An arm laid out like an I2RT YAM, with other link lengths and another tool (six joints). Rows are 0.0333 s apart.
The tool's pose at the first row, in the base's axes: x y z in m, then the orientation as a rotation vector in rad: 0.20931, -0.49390, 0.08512, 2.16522, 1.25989, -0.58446
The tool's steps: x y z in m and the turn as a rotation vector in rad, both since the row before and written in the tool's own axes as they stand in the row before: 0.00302, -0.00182, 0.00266, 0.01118, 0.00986, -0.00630; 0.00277, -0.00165, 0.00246, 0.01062, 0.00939, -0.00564; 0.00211, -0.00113, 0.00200, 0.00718, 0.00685, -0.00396; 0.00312, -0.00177, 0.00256, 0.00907, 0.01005, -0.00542; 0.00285, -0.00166, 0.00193, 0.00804, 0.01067, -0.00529; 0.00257, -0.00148, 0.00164, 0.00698, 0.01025, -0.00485; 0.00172, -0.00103, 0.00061, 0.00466, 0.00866, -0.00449
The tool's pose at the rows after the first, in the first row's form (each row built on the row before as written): 0.20887, -0.49300, 0.08082, 2.17656, 1.27196, -0.58541; 0.20845, -0.49214, 0.07688, 2.18750, 1.28306, -0.58613; 0.20821, -0.49157, 0.07382, 2.19509, 1.29101, -0.58615; 0.20779, -0.49040, 0.06959, 2.20523, 1.30227, -0.58488; 0.20739, -0.48901, 0.06605, 2.21493, 1.31374, -0.58208; 0.20704, -0.48766, 0.06296, 2.22375, 1.32452, -0.57869; 0.20681, -0.48642, 0.06129, 2.22998, 1.33412, -0.57496
